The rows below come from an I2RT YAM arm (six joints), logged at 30 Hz.
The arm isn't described. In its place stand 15 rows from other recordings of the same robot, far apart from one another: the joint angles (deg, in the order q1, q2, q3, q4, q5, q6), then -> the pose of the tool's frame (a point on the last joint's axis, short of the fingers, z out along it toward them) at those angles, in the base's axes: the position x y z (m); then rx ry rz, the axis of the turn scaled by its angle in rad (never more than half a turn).
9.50, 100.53, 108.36, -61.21, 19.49, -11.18 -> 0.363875, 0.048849, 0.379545, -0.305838, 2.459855, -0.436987
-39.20, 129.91, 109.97, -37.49, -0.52, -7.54 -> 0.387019, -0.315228, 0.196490, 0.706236, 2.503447, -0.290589
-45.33, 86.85, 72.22, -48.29, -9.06, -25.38 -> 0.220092, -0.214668, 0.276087, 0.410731, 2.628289, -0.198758
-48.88, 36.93, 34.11, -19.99, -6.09, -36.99 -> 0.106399, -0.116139, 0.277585, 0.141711, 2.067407, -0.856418
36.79, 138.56, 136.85, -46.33, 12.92, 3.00 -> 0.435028, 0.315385, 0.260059, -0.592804, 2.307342, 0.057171
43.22, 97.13, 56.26, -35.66, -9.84, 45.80 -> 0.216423, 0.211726, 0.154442, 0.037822, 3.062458, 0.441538
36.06, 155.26, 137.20, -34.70, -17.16, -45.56 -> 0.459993, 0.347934, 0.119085, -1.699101, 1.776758, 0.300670
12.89, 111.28, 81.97, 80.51, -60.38, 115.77 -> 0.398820, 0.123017, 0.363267, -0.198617, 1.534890, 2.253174
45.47, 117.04, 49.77, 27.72, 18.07, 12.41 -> 0.269575, 0.258289, 0.077185, -0.472620, 2.177490, 0.197325
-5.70, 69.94, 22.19, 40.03, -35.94, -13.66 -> 0.241366, -0.003092, 0.206662, -0.571607, 1.587740, 0.280610
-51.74, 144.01, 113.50, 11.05, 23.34, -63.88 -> 0.345440, -0.460808, 0.160406, 0.090196, 2.304937, -1.617296
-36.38, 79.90, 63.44, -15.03, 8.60, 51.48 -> 0.253493, -0.193366, 0.304492, 1.529074, 1.459087, -0.001987
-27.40, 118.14, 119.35, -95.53, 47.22, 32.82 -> 0.326049, -0.198438, 0.313556, -1.388310, -2.487604, 1.248714
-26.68, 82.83, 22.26, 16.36, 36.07, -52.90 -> 0.199100, -0.123508, 0.119871, -0.240318, 2.600055, -1.346315
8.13, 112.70, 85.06, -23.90, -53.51, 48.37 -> 0.417619, 0.088571, 0.222023, 0.457050, 2.554000, 1.556743
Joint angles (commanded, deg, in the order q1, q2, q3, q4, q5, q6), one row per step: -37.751 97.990 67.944 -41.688 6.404 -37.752; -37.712 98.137 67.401 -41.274 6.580 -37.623; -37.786 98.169 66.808 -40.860 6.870 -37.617; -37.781 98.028 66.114 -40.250 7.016 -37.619; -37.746 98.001 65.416 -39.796 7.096 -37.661; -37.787 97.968 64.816 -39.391 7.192 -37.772; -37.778 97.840 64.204 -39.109 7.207 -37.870; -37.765 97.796 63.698 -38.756 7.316 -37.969; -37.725 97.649 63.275 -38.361 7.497 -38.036; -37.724 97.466 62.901 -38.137 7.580 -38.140
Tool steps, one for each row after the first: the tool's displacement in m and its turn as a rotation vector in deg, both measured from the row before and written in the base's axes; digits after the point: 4 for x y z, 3 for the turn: -0.0005 0.0005 -0.0032 0.059 0.285 -0.138; -0.0012 0.0002 -0.0028 -0.088 0.334 -0.169; -0.0011 0.0007 -0.0022 -0.145 0.041 -0.038; -0.0011 0.0010 -0.0029 0.066 0.230 0.050; -0.0012 0.0005 -0.0024 0.009 0.215 0.035; -0.0013 0.0011 -0.0020 0.097 0.196 0.097; -0.0009 0.0007 -0.0019 -0.031 0.178 0.075; -0.0006 0.0006 -0.0010 -0.220 0.031 0.050; -0.0009 0.0006 -0.0007 -0.099 0.052 0.075
